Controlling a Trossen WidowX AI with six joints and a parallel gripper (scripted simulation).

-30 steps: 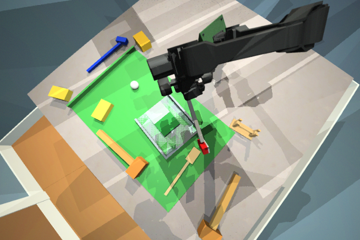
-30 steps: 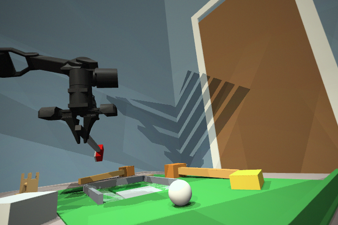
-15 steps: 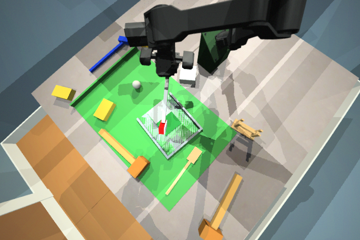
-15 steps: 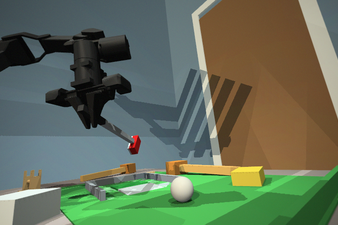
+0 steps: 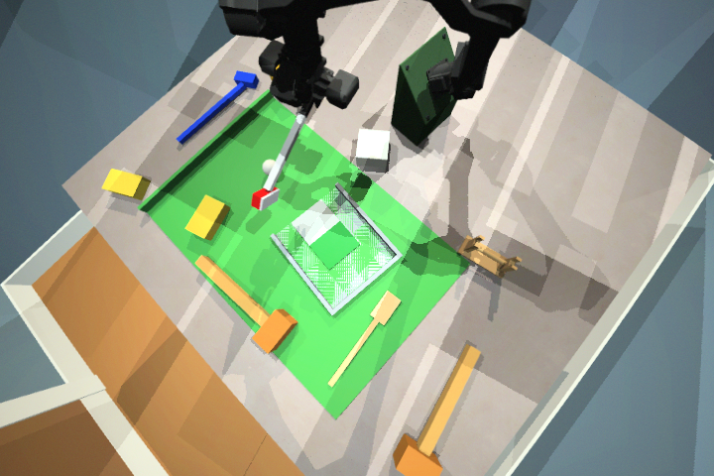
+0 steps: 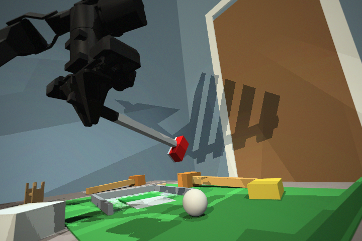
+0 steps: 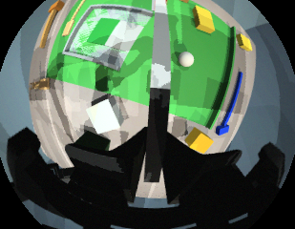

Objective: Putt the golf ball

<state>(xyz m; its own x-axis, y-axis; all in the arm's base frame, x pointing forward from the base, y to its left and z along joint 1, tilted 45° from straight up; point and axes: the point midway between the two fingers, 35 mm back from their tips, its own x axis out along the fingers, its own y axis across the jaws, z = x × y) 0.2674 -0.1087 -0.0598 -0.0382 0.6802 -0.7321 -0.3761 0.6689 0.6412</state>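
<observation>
Right now the red putter is 11 cm ahead of my gripper tip and 5 cm to the left of it. From my gripper tip the other things lie so: green mat 21 cm ahead, 15 cm to the left, 16 cm below; then white golf ball 16 cm ahead, 3 cm to the right, 14 cm below; then blue putter 16 cm ahead, 31 cm to the right, 15 cm below.
</observation>
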